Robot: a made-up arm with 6 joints.
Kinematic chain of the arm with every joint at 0, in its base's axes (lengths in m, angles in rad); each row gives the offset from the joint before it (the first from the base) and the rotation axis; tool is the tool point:
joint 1: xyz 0 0.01 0.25 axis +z
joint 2: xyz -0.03 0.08 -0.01 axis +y
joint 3: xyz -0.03 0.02 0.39 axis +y
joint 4: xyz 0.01 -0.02 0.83 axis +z
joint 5: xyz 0.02 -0.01 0 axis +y
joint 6: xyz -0.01 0 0.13 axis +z
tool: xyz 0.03 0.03 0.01
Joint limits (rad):
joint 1: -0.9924..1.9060
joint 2: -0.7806..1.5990
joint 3: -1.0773..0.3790
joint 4: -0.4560..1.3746
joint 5: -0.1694..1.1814
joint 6: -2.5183..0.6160
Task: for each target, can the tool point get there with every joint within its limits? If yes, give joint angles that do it. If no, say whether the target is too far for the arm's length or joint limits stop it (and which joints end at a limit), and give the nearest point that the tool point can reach.
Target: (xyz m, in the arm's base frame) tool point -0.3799 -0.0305 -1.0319
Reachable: no: joint limits stop it (at a limit: joint 1, joint 2, joint 3, joint 5) | nearest point -0.4641 0.9895 -0.2335 | short by 1.298 m
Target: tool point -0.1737 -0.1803 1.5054
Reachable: yes | joints 1.0368 0.0225 -0.4289 -0.1442 0.9671 -0.6747
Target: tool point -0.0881 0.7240 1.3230
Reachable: yes | joints 1.6233 1.0904 -0.7215 0.2664 0.1250 -1.7432
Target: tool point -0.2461 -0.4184 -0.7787
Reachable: no: joint limits stop it (at a limit: joint 1, joint 2, joint 3, joint 5) | nearest point 0.5963 -0.8944 -0.2203 | short by 1.117 m
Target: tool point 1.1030 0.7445 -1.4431
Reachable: no: too far | nearest point 0.9458 0.6398 -0.2445 | short by 1.213 m
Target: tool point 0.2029 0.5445 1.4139
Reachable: yes | joints 1.0204 0.2673 0.1780 0.5010 0.5515 -1.3529
